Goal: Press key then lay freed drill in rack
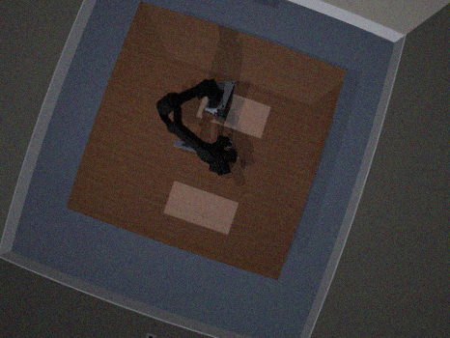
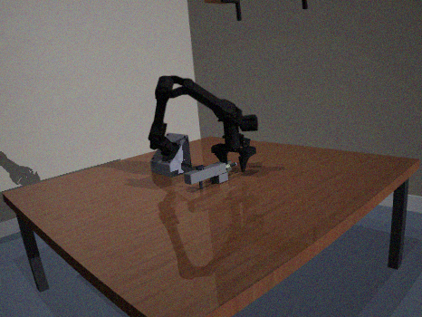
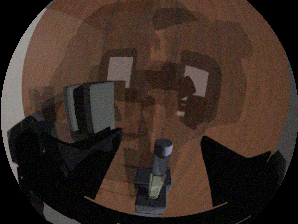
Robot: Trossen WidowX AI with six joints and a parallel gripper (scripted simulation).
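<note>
Now: gripper tip 5 cm to the left of the drill and 3 cm below it. Also, from my gripper tip: dark key (18 cm to the right, 4 cm above, 2 cm ahead); then grey rack (8 cm behind, 1 cm to the left).
</note>
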